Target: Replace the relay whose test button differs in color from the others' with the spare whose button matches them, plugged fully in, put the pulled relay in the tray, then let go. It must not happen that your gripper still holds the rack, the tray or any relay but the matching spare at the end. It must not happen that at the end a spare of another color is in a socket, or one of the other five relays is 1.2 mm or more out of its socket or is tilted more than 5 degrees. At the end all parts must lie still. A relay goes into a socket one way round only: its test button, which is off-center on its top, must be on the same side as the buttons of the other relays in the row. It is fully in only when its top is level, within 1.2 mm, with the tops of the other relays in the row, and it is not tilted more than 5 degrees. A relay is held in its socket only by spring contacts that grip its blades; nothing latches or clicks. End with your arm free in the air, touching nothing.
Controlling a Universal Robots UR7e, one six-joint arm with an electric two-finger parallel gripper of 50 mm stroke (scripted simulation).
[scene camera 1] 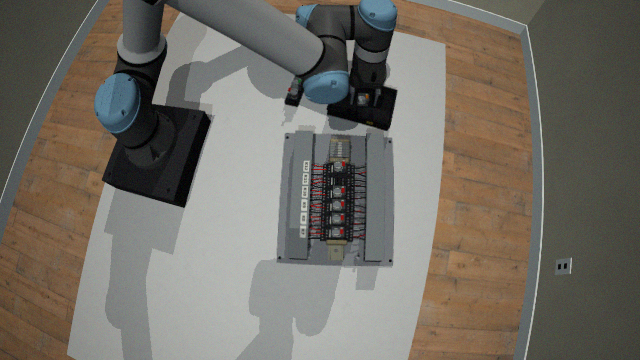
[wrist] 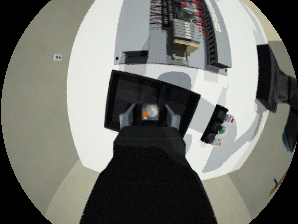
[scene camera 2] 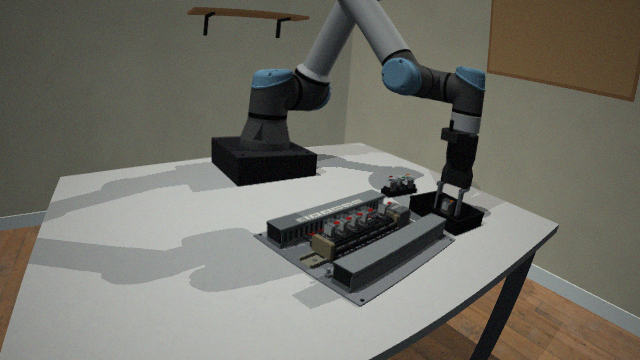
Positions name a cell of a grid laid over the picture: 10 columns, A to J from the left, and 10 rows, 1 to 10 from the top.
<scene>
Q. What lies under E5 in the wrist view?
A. A black tray.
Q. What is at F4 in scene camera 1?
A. A black tray.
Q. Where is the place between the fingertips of the gripper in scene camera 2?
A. At G6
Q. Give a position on a black tray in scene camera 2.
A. H7
</scene>
